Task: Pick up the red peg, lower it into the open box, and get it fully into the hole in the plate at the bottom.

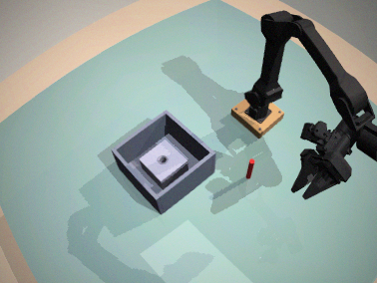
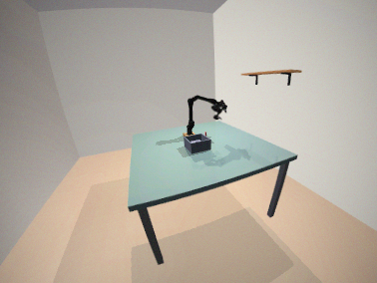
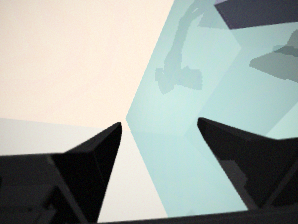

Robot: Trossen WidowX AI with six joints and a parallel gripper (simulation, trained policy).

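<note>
The red peg is 200 mm below my gripper tip, 170 mm to the right of it and 90 mm behind it. From my gripper tip the other things lie so: grey box (350 mm to the right, 210 mm below, 50 mm ahead); pale plate (350 mm to the right, 190 mm below, 50 mm ahead).
</note>
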